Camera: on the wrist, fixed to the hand. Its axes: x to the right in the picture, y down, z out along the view.
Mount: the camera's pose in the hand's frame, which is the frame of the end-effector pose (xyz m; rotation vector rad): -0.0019 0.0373 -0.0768 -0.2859 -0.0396 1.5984
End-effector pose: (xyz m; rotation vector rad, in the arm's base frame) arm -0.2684 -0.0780 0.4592 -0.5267 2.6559 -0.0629
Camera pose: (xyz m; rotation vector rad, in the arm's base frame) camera -0.3123 -0.0457 0.5249 1.5040 2.2715 0.7545
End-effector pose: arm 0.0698 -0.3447 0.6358 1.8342 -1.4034 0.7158
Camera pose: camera 0.0326 -0.2879 0.6876 0.1748 -2.6831 1.0520
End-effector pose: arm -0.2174 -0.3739 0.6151 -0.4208 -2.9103 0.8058
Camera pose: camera -0.1943 -0.3061 0.6616 2.1825 1.6629 -0.2677
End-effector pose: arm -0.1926 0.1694 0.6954 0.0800 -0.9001 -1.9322
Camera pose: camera -0.1325 0.1186 0.6622 -0.6569 -0.3830 -0.5145
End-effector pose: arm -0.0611 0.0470 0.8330 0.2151 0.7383 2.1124
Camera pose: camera -0.1162 -0.0041 0.7925 -0.6149 -0.0699 -2.4733
